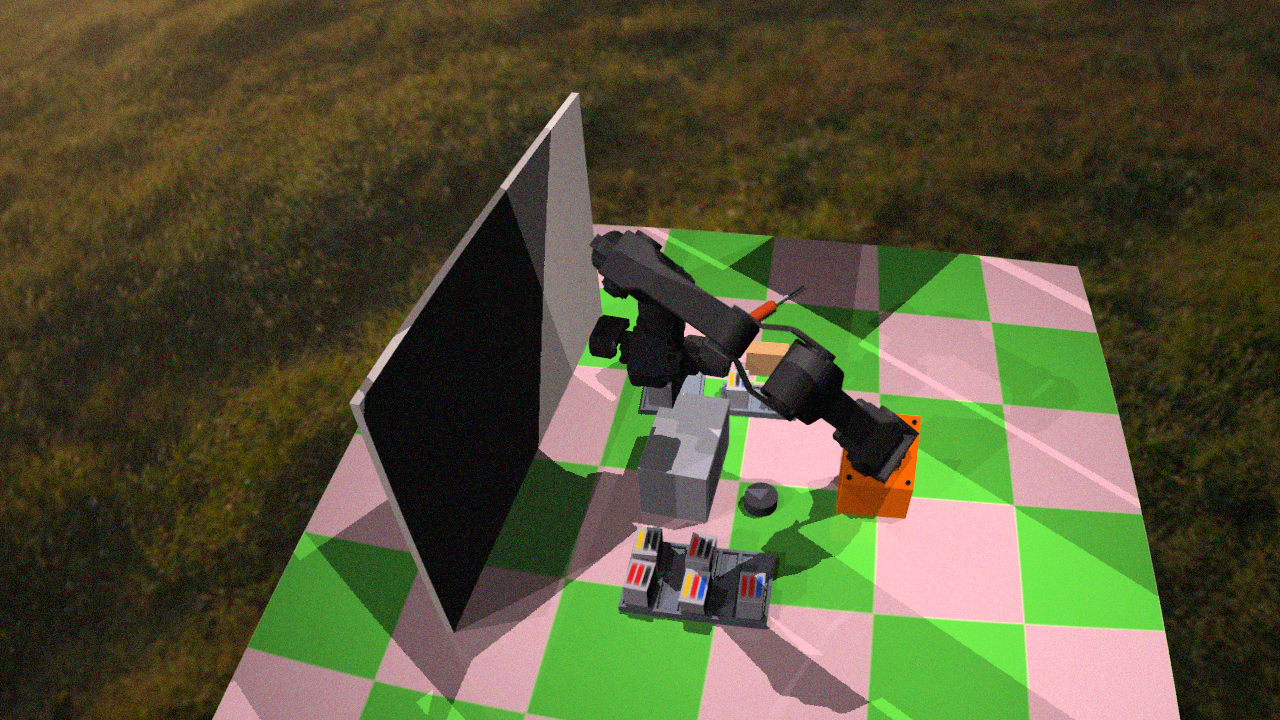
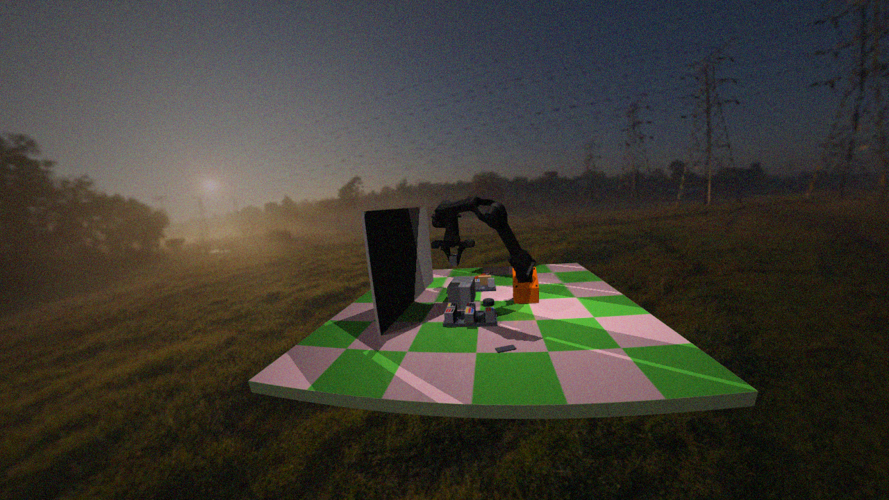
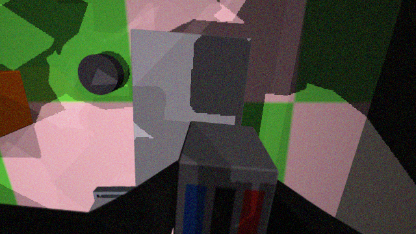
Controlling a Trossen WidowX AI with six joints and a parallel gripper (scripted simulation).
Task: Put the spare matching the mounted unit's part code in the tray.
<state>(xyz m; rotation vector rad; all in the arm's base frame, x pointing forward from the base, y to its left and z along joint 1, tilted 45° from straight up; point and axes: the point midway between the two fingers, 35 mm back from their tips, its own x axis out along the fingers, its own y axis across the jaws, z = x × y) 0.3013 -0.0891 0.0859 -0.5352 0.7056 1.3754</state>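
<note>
My gripper tip is now 20 cm to the left of the grey tray, 19 cm above it and 2 cm short of it. From my gripper tip the other things lie so: tall grey panel (22 cm ahead, 4 cm above, 3 cm to the right); mounted unit (14 cm below, 2 cm behind); grey spare (2 cm above).
</note>
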